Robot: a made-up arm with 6 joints.
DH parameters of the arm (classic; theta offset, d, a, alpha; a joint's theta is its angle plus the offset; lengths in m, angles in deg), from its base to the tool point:
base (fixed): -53.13 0 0.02 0
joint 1: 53.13 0.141 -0.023 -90
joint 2: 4.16 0 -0.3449 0
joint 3: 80.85 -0.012 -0.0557 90
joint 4: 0 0.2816 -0.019 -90
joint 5: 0 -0.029 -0.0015 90
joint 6: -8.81 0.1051 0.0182 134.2
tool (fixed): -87.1 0.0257 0 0
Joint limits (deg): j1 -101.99..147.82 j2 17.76..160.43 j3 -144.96..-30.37 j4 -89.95..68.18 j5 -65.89..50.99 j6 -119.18..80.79
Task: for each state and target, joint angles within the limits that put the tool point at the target. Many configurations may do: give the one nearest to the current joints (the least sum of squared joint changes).
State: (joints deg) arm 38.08 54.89 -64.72 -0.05 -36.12 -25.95
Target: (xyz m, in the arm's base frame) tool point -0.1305 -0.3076 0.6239
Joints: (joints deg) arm 48.82 17.76 -75.73 11.95 -57.18 -32.32
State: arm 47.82 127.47 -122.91 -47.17 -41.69 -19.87
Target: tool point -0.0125 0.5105 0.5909
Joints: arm 90.84 126.05 -128.22 -53.40 -44.27 -20.32
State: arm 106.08 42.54 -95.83 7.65 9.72 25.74
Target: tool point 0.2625 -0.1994 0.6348
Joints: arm 134.22 18.47 -93.18 5.84 13.44 23.97
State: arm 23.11 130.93 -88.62 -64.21 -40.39 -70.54
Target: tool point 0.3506 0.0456 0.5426
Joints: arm 1.83 87.28 -68.35 -64.68 -45.59 -72.14
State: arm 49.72 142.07 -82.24 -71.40 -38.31 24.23
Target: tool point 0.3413 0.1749 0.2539
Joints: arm 26.63 101.05 -44.31 -72.82 -33.59 27.16
